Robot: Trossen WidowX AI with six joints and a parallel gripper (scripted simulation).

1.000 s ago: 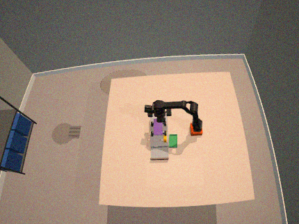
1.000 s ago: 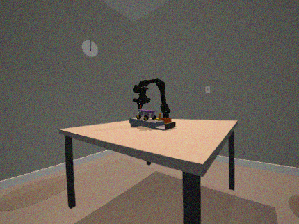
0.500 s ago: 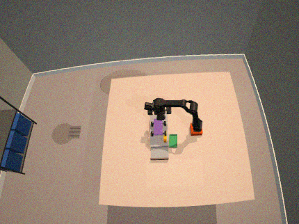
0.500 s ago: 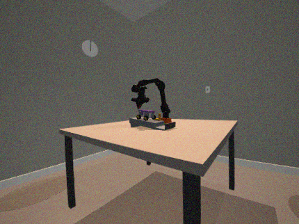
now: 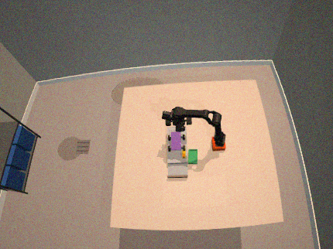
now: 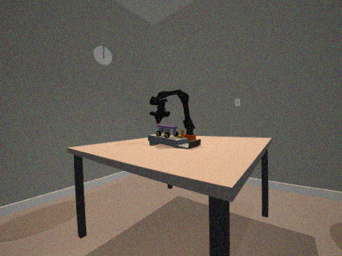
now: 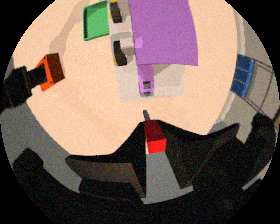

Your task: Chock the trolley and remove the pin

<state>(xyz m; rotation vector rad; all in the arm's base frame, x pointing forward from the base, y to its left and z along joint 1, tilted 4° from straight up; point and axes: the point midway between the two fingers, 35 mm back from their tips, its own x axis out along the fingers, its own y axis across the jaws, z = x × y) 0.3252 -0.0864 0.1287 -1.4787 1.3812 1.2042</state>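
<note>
My gripper tip is now 50 mm past the yellow chock, 210 mm to the right of it and 90 mm above it. Round my gripper tip: grey ramp: 10 mm ahead, 130 mm to the left, 130 mm below; red-headed stop pin: right at my gripper tip; purple-topped trolley: 10 mm ahead, 130 mm to the left, 70 mm below.
</note>
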